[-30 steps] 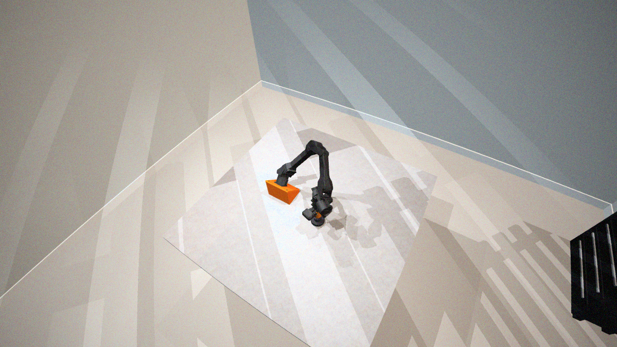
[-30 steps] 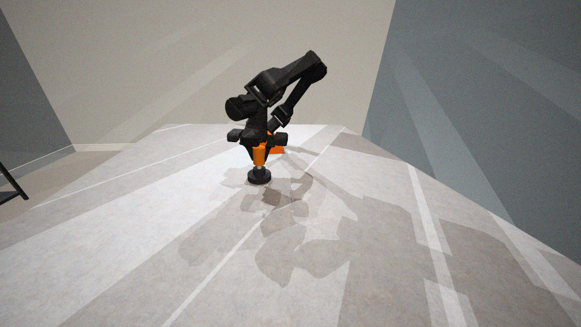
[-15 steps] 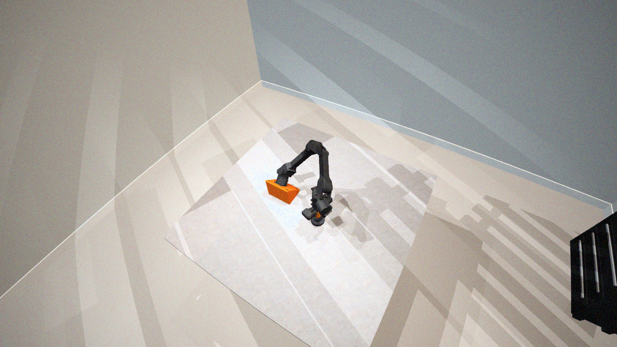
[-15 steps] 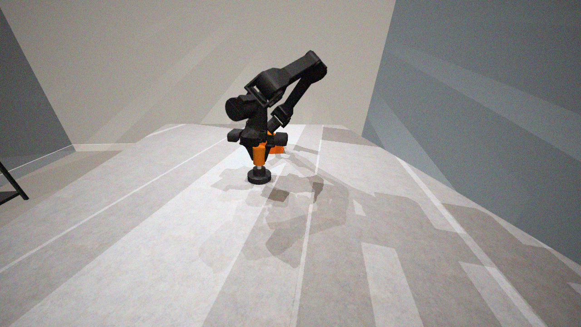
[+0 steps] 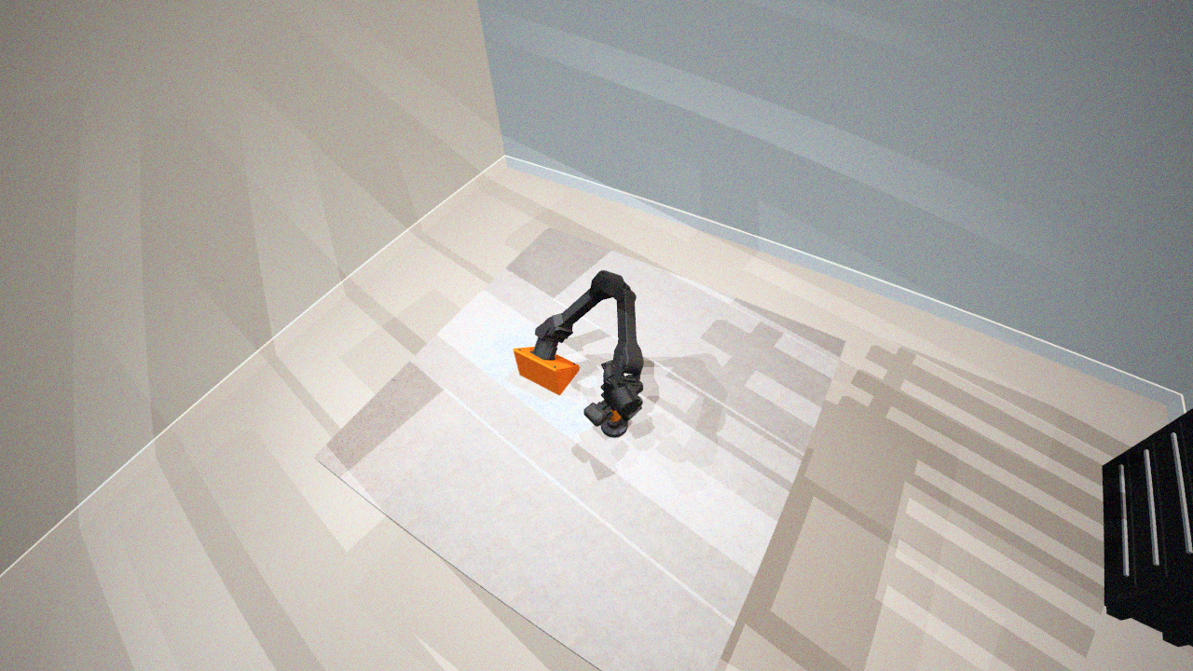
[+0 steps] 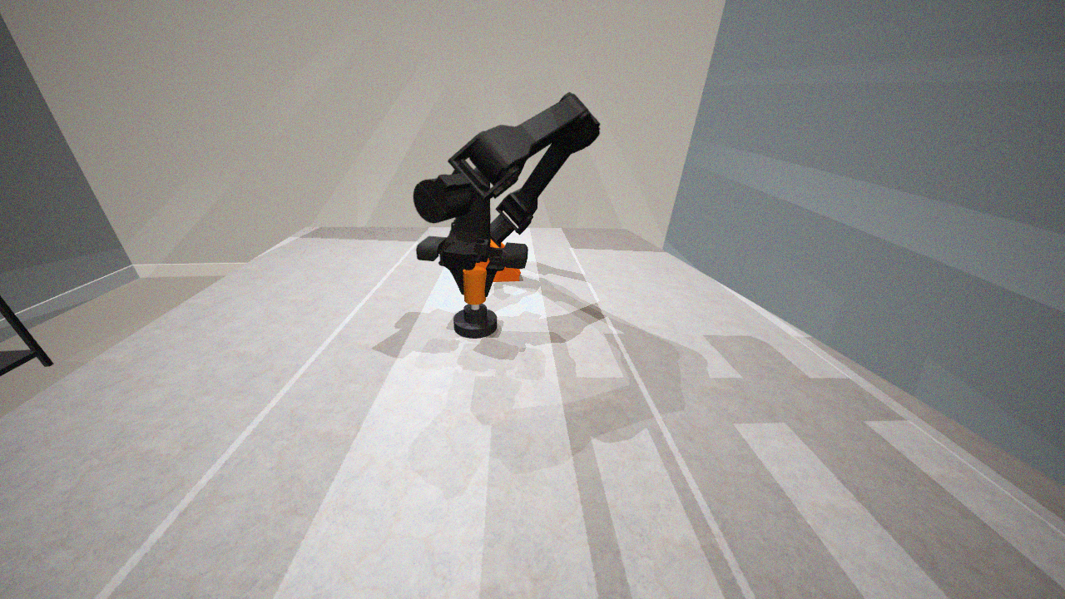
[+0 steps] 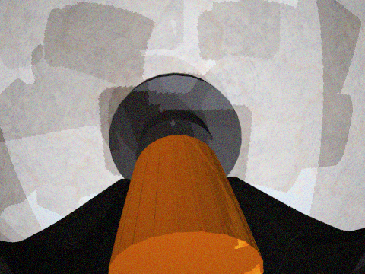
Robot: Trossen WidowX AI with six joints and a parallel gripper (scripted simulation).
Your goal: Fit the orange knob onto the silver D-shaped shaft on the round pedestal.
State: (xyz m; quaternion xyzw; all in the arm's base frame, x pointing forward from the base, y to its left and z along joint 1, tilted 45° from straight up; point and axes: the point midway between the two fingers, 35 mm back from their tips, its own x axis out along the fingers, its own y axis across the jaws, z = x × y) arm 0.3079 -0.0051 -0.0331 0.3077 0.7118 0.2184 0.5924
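Now: the orange knob 30 mm above my gripper tip. Also, from my gripper tip: round dark pedestal: 40 mm below.
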